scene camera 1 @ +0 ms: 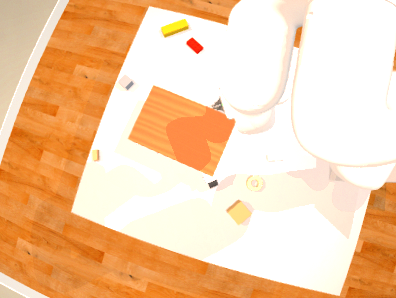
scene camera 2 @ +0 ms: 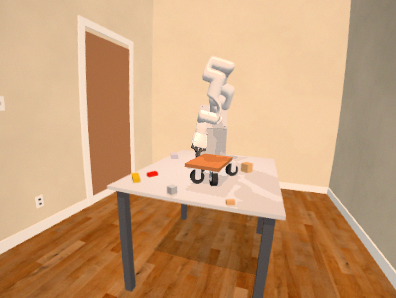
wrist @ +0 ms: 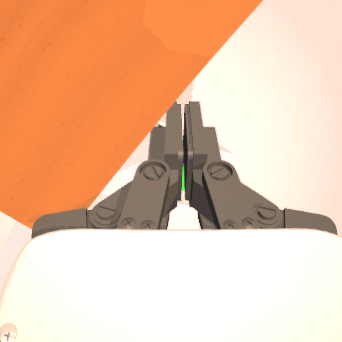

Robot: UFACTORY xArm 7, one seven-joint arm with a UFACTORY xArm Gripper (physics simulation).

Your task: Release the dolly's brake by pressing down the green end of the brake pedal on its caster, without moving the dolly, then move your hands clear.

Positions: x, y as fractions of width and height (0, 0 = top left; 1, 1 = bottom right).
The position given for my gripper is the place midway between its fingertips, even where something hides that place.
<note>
In view: my gripper (wrist: 0.53, 0.36) and a dolly (scene camera 1: 0.47, 0.44).
The dolly also shows in scene camera 2 (scene camera 2: 0.54, 0.55) and in the wrist view (wrist: 0.26, 0.26).
</note>
